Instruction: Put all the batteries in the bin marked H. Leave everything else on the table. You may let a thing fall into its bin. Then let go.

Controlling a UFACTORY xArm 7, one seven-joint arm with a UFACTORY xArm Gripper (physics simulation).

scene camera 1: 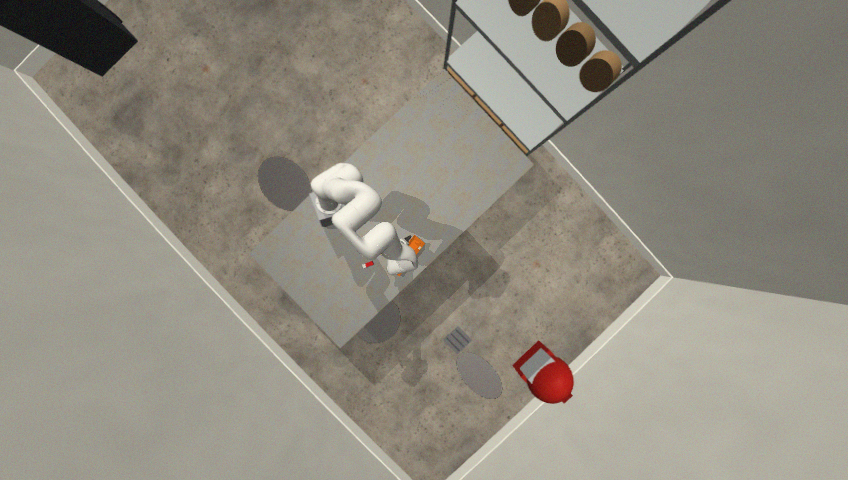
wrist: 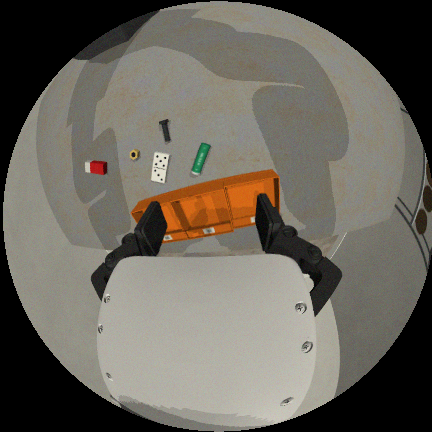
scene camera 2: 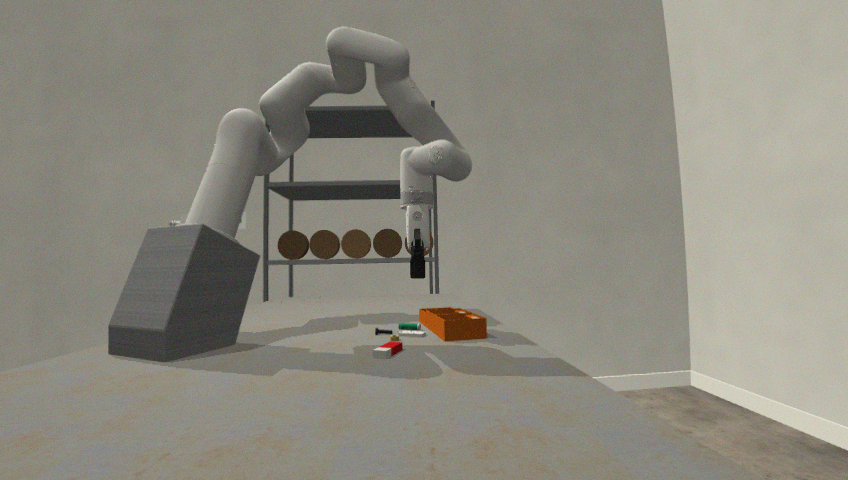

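Pixels of known places: gripper, between the fingertips: (wrist: 207, 209) (scene camera 2: 417, 277); arm's base, origin of its link: (scene camera 1: 328, 202) (scene camera 2: 206, 242).
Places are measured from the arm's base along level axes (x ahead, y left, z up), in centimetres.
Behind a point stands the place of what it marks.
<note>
One battery, a green cylinder (scene camera 2: 408, 326) @[x 39.0, y 12.3, z -18.8 cm] (wrist: 201, 159) @[x 39.2, y 13.2, z -18.3 cm], lies on the table beside the long wall of the orange three-part bin (scene camera 1: 416, 244) @[x 46.2, y 21.8, z -19.0 cm] (scene camera 2: 465, 330) @[x 50.7, y 0.9, z -17.9 cm] (wrist: 200, 189) @[x 43.6, y 13.0, z -17.1 cm]. The small H label (wrist: 167, 238) @[x 53.2, y 5.9, z -16.1 cm] is on the left-end section in the wrist view; its letter is hard to read. My gripper (scene camera 2: 417, 276) @[x 41.0, y 14.6, z -8.2 cm] (wrist: 207, 209) @[x 41.0, y 14.6, z -8.2 cm] is open and empty, pointing down above the table. In the wrist view its fingers overlap the bin, with the battery beyond them. The arm hides the gripper in scene camera 1, and the battery does not show clearly there.
A white domino (scene camera 2: 411, 334) @[x 40.1, y 4.9, z -19.2 cm] (wrist: 160, 167) @[x 40.2, y 6.5, z -18.9 cm] lies near the battery. A black bolt (scene camera 2: 383, 331) @[x 34.1, y 7.5, z -19.0 cm] (wrist: 165, 130) @[x 34.2, y 8.0, z -18.8 cm], a brass nut (scene camera 2: 394, 337) @[x 37.2, y 1.0, z -19.0 cm] (wrist: 134, 154) @[x 37.2, y 2.0, z -18.9 cm] and a red-and-white block (scene camera 1: 368, 264) @[x 37.5, y -8.8, z -18.3 cm] (scene camera 2: 387, 349) @[x 37.5, y -11.6, z -18.4 cm] (wrist: 96, 167) @[x 37.5, y -8.0, z -18.4 cm] lie farther off. A shelf rack (scene camera 2: 266, 237) stands behind the table.
</note>
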